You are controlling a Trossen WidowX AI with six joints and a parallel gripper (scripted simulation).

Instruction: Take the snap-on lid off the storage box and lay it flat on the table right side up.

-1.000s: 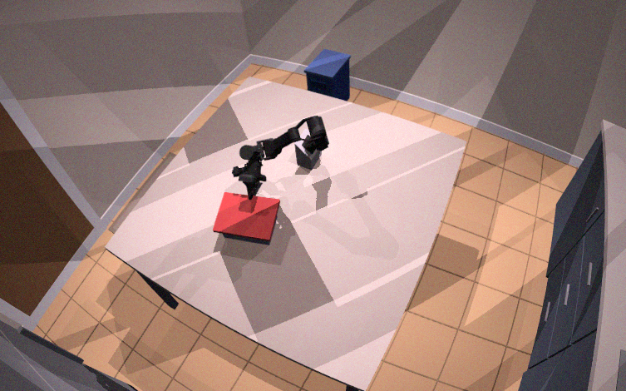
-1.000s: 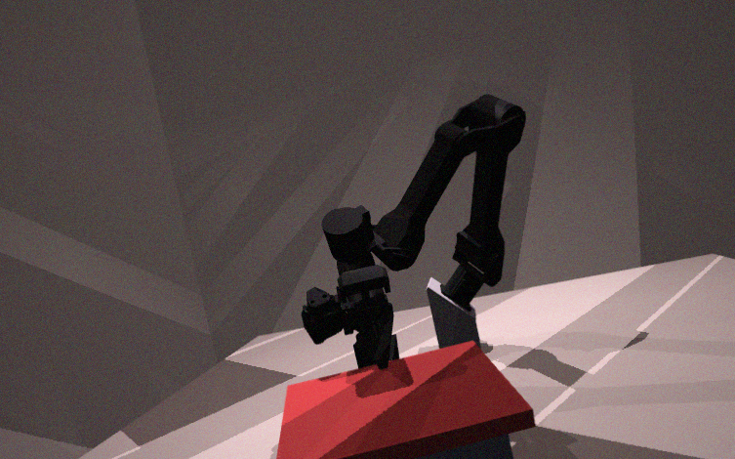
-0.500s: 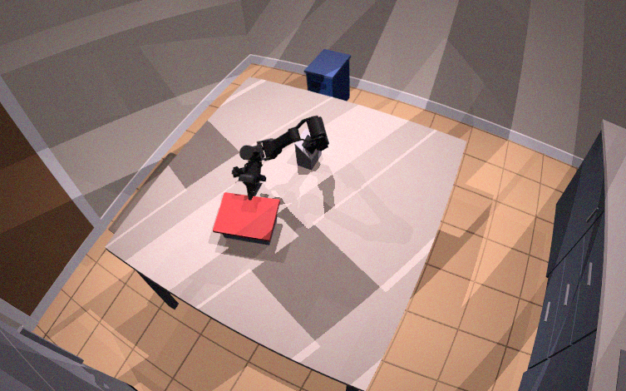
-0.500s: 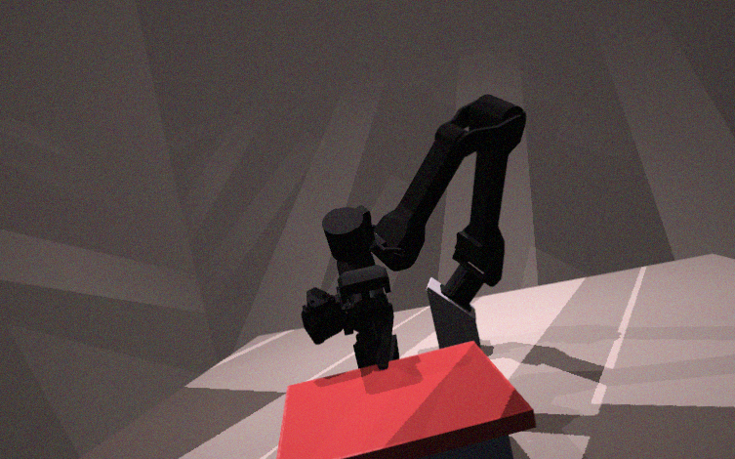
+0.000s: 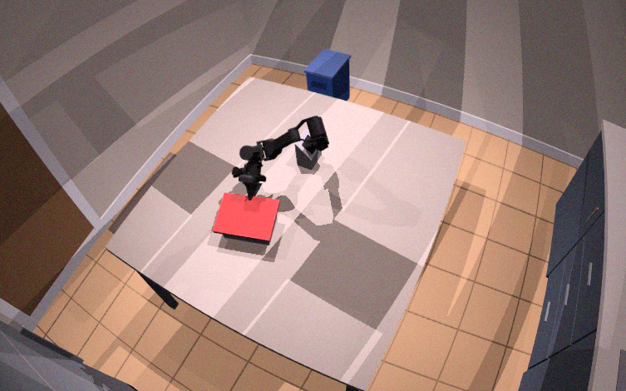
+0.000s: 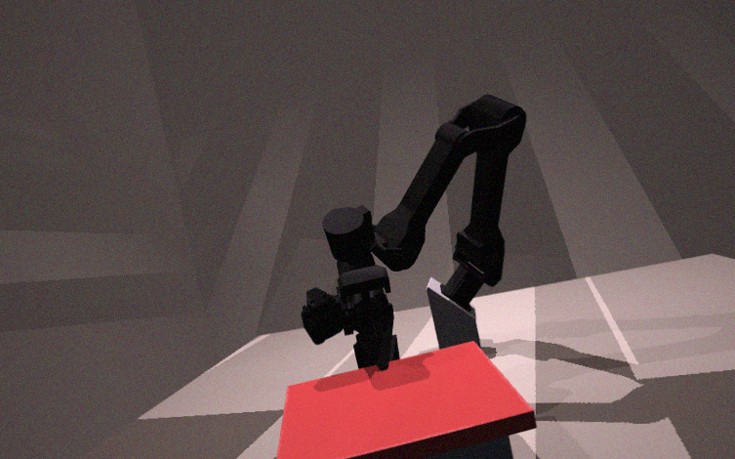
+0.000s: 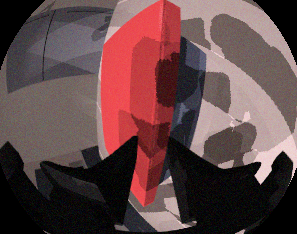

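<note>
Now: gripper tip 7 cm short of the red lid and 1 cm to the right of it. Round my gripper tip: storage box (7 cm ahead, 5 cm below, 1 cm to the left).
</note>
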